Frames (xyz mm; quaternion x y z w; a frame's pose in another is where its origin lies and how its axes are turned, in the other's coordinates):
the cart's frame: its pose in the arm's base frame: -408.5 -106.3 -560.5 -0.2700 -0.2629 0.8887 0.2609
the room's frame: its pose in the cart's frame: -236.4 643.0 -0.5 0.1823 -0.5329 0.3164 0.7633
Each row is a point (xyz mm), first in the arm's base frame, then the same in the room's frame.
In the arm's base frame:
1: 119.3 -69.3 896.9
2: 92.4 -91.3 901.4
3: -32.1 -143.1 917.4
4: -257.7 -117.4 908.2
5: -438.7 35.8 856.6
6: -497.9 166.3 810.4
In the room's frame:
1: 13.9 -887.6 1753.3
2: 46.3 -876.2 1746.6
3: 175.8 -868.2 1706.6
4: 350.3 -954.2 1589.2
5: 422.8 -1134.3 1443.6
6: 404.6 -1260.0 1362.6

